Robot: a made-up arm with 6 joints. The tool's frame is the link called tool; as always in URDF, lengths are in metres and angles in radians. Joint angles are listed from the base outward. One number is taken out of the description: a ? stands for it. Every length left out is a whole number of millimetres.
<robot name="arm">
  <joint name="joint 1" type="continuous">
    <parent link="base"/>
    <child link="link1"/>
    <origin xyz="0 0 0.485"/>
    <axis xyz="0 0 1"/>
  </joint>
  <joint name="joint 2" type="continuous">
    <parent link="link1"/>
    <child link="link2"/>
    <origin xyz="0 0 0"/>
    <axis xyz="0 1 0"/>
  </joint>
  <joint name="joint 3" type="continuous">
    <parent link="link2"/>
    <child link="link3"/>
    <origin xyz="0 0 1.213"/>
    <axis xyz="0 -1 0"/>
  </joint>
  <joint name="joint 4" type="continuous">
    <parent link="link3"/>
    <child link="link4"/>
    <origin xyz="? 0 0"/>
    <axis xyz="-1 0 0"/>
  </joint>
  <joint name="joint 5" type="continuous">
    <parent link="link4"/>
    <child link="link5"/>
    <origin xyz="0 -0.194 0"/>
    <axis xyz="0 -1 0"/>
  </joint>
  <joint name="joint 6" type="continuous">
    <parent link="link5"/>
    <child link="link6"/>
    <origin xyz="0 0 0"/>
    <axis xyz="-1 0 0"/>
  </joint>
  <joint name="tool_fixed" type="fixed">
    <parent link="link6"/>
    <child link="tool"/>
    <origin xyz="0 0 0"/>
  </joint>
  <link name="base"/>
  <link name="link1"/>
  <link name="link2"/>
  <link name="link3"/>
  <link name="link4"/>
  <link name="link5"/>
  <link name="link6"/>
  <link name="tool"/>
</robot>
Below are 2 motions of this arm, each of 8 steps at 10 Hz.
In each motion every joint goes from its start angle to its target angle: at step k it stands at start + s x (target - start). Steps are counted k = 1, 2, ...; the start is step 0. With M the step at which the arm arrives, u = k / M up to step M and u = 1 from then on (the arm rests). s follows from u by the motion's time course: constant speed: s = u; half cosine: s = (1 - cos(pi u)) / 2; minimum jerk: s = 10 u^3 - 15 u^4 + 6 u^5.
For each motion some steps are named. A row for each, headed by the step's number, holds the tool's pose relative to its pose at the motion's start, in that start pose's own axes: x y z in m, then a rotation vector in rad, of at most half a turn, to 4 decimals.
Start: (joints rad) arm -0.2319 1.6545 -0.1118 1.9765 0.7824 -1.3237
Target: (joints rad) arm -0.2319 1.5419 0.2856 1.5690 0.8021 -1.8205
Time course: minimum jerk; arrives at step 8
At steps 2, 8:
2: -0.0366 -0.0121 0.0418 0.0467 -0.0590 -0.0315
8: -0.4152 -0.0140 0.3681 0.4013 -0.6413 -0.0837

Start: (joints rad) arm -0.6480 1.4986 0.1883 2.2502 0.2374 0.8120
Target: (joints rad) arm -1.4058 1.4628 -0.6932 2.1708 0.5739 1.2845
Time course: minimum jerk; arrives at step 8
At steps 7, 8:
7: -0.2425 0.6302 0.8609 0.5735 -0.5928 -0.6346
8: -0.2497 0.6301 0.8748 0.5835 -0.5954 -0.6514

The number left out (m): 0.936
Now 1 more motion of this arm.
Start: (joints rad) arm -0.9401 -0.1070 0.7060 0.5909 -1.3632 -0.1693
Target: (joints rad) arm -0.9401 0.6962 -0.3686 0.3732 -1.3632 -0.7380
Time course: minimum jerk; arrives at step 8
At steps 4, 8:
4: 0.9714 0.6088 -0.3244 -0.1811 0.8228 -0.0590
8: 1.3803 0.8366 -1.1924 -0.3932 1.5913 -0.4240

